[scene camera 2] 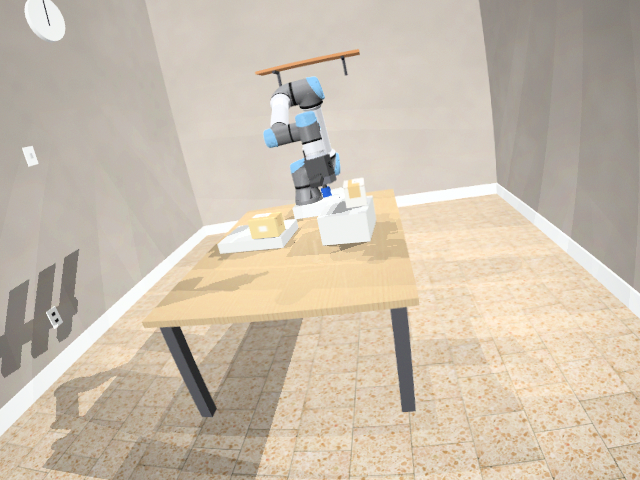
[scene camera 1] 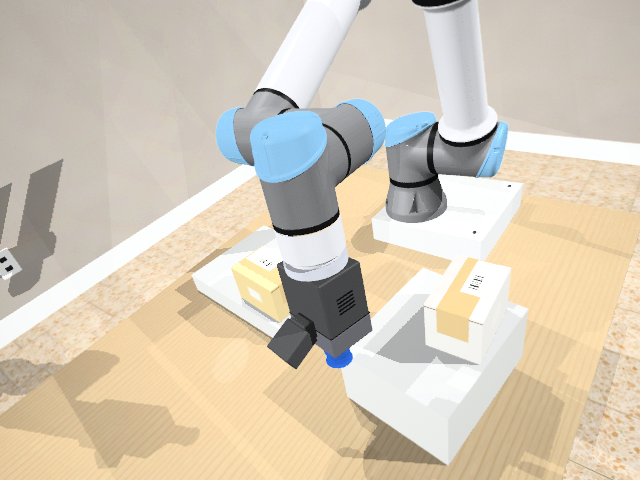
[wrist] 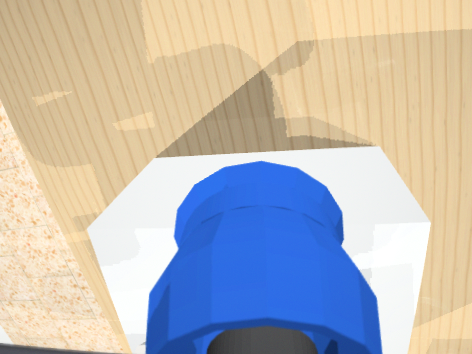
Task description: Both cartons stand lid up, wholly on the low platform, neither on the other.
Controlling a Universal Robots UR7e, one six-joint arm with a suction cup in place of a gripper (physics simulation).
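Note:
Suction cup [wrist: 259, 244] holding nothing, 25 cm from the middle of a tall white block [scene camera 1: 434, 398]. The block [scene camera 2: 338, 224], [wrist: 386, 232] is visible from these cameras too. A low white platform [scene camera 1: 216, 280], [scene camera 2: 239, 240] is also present; in the wrist view the platform is out of frame.

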